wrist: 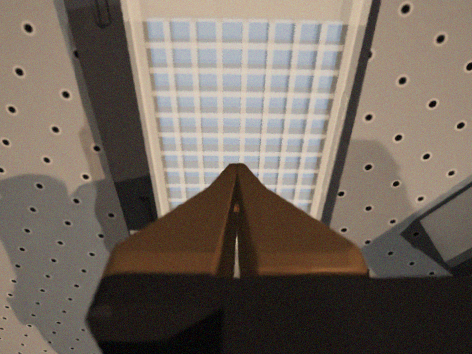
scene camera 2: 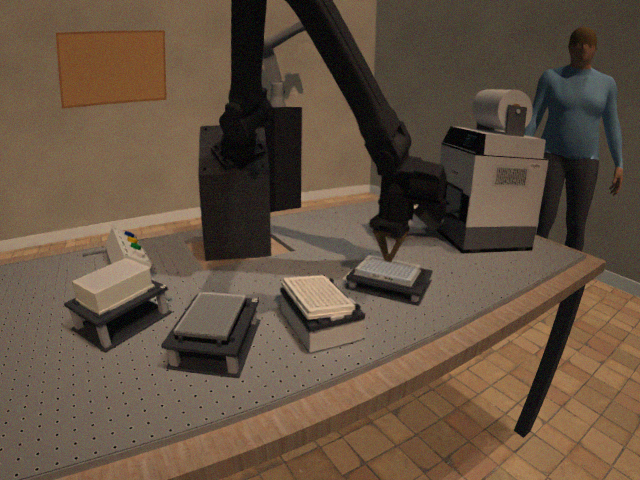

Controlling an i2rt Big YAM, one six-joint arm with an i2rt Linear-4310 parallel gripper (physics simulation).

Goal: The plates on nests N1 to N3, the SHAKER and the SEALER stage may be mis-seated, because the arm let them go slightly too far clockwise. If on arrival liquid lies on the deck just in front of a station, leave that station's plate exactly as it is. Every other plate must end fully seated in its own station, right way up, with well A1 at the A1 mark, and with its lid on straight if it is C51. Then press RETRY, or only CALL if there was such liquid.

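Places are measured from the arm's base along level axes (x up, y left, z back), in millimetres.
Pixels of known places: gripper, fingertip midpoint: [wrist: 236, 176] [scene camera 2: 388, 261]; arm's base, link origin: [scene camera 2: 238, 151].
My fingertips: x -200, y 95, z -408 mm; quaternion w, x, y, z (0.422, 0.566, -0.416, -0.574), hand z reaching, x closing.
Ahead of a thing's pixels: the offset from my fingertips to its top centre. "spot": to the spot under its first point.
My gripper [scene camera 2: 388, 259] [wrist: 236, 176] is shut and empty, its tips over a white plate with pale blue wells {dx -11, dy -1, dz -3 mm} [scene camera 2: 387, 270] [wrist: 240, 95]. Whether they touch it, I cannot tell. That plate lies on a dark nest {dx -26, dy +8, dz -6 mm} [scene camera 2: 423, 285] [wrist: 100, 75] at the right. A cream plate {dx +18, dy -224, dz -8 mm} [scene camera 2: 319, 295] lies on a white-based station {spot: dx -34, dy -246, dz -76 mm} [scene camera 2: 336, 335]. A flat grey plate {dx +5, dy -389, dz +69 mm} [scene camera 2: 211, 315] lies on a middle dark nest {dx -1, dy -388, dz +68 mm} [scene camera 2: 204, 348]. A tall cream plate or block {dx +42, dy -498, dz +247 mm} [scene camera 2: 113, 285] stands on the left nest {spot: dx +0, dy -571, dz +230 mm} [scene camera 2: 81, 310]. Exact seating and A1 corners are too small to tell. I make out no liquid.
A white machine with a roll on top [scene camera 2: 501, 201] stands at the back right. A button box {dx +24, dy -401, dz +474 mm} [scene camera 2: 124, 248] with blue, yellow and green buttons stands behind the left nest. The arm's black pedestal [scene camera 2: 235, 206] stands at the back. A grey panel {spot: dx -36, dy -151, dz +24 mm} [wrist: 452, 230] shows at the wrist view's right edge.
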